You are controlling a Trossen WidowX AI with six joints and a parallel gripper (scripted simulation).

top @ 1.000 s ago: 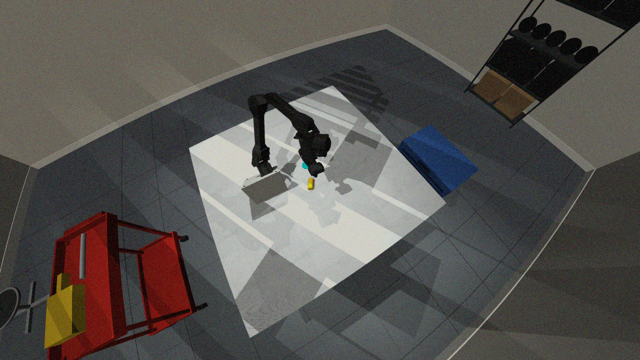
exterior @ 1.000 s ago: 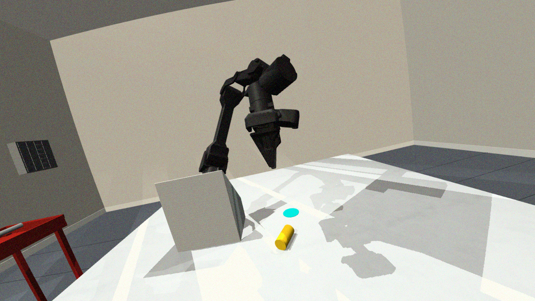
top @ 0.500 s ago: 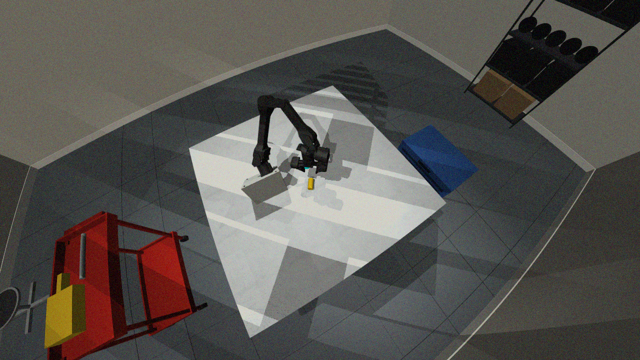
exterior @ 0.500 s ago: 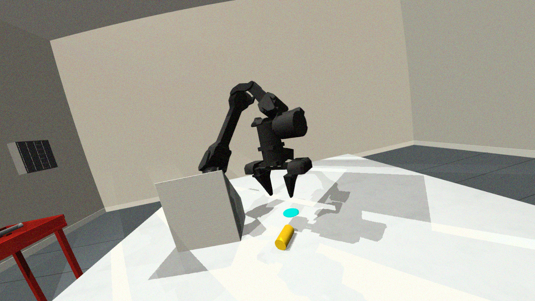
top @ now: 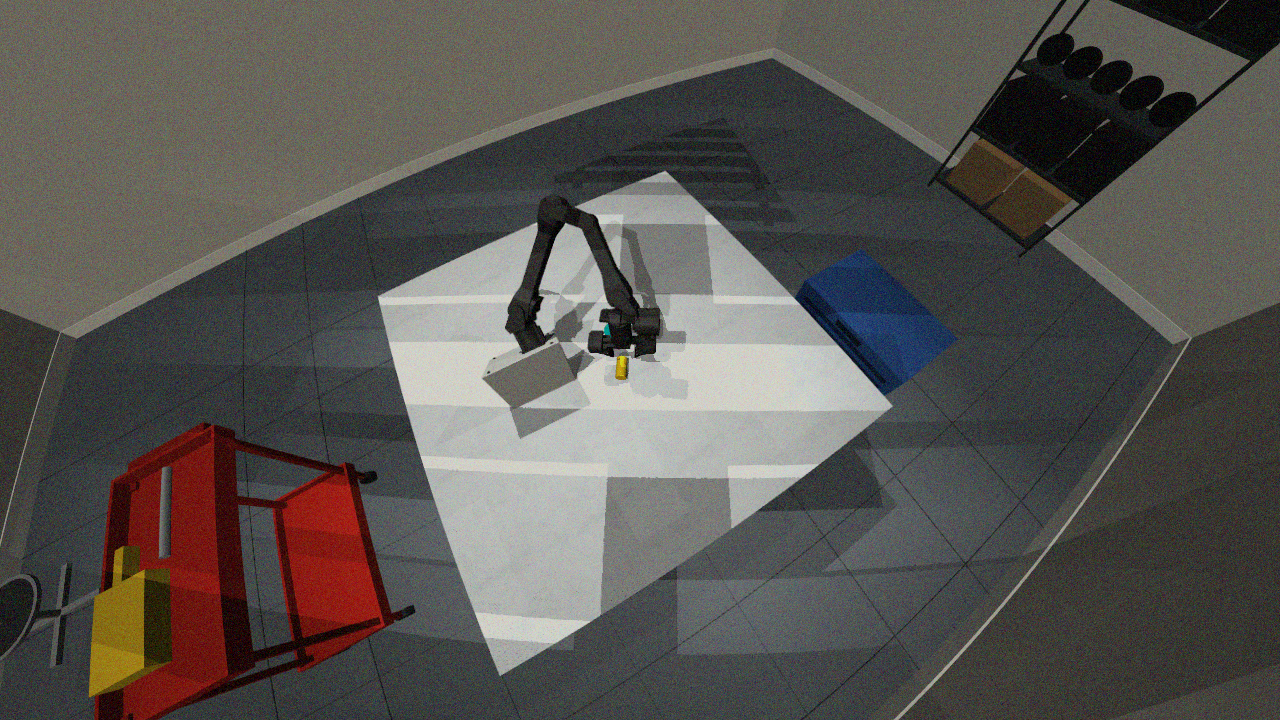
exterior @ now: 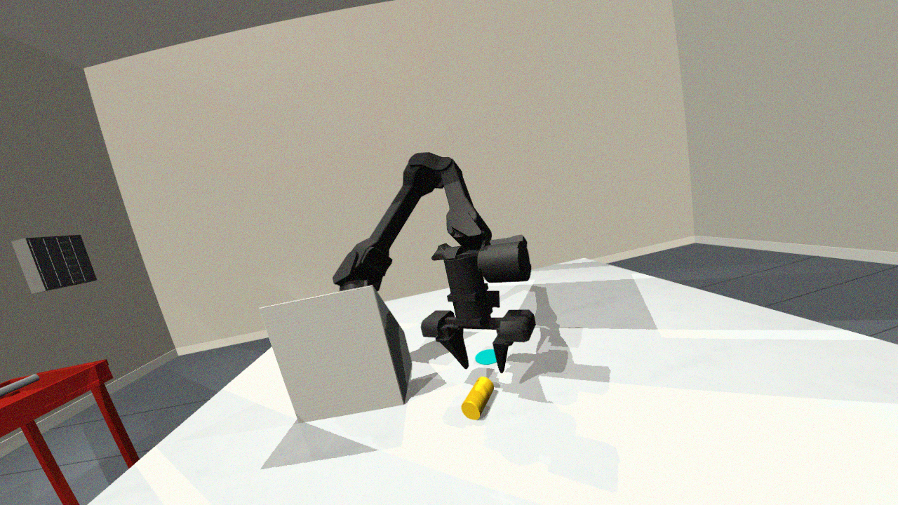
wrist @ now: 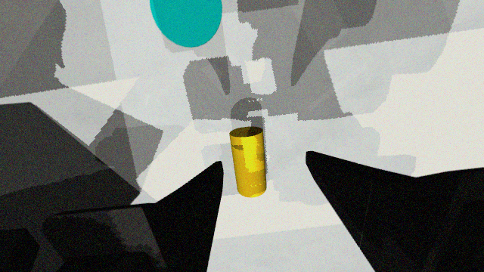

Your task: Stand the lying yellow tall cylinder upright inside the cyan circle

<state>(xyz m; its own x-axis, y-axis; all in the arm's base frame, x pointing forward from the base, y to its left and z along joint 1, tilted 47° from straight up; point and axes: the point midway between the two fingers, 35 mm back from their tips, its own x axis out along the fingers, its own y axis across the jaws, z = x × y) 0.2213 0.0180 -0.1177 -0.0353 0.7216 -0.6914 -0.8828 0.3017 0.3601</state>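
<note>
Right now my gripper tip is 40 mm above the yellow tall cylinder, 20 mm past it and 10 mm to the left of it. The rest, counted from my gripper tip: cyan circle (130 mm to the left, 60 mm below, 20 mm ahead).
</note>
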